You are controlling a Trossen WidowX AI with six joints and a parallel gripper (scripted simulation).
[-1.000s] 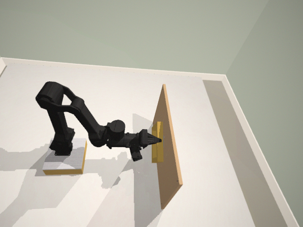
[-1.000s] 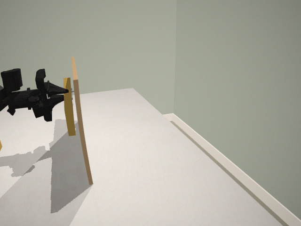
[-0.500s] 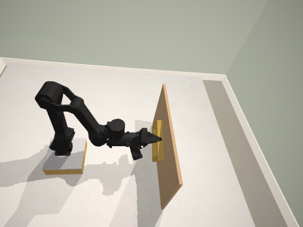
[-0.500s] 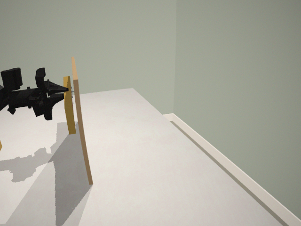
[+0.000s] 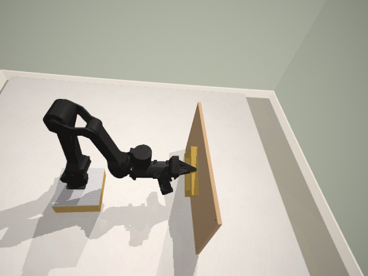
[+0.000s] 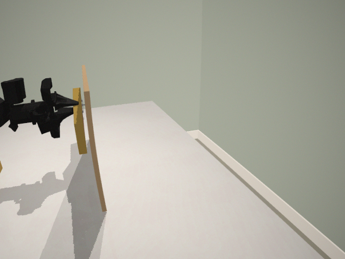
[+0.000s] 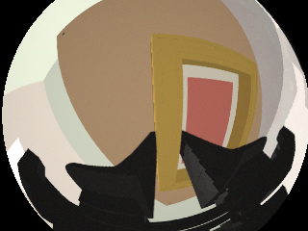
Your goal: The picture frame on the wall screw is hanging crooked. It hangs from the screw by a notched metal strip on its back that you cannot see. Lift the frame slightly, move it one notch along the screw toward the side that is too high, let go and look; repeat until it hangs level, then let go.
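My gripper tip is 5 cm above the yellow picture frame and 2 cm to the right of it. The rest, counted from my gripper tip: wall board 6 cm below, 2 cm to the left, 2 cm ahead.
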